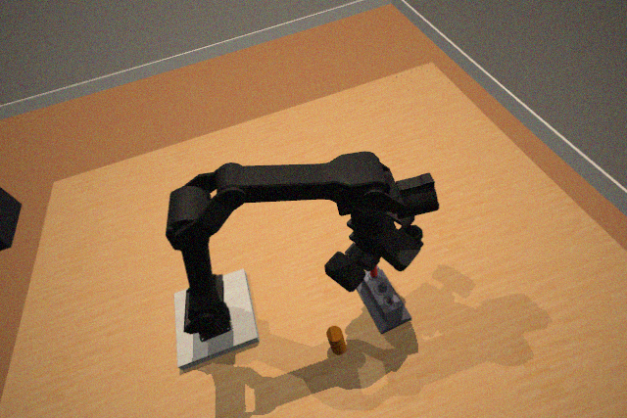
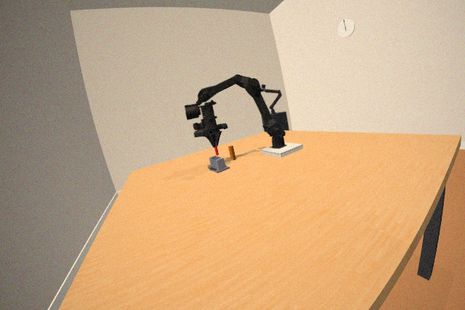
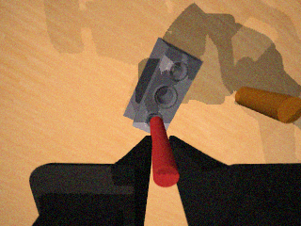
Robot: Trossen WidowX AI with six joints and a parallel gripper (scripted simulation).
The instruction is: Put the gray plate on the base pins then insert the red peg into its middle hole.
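The gray plate lies 3 cm to the right of my gripper tip and 7 cm below it. From my gripper tip the other things lie so: orange cylinder (12 cm behind, 8 cm to the right, 8 cm below); then red peg (right at my gripper tip); then dark flat base (3 cm to the right, 11 cm below).
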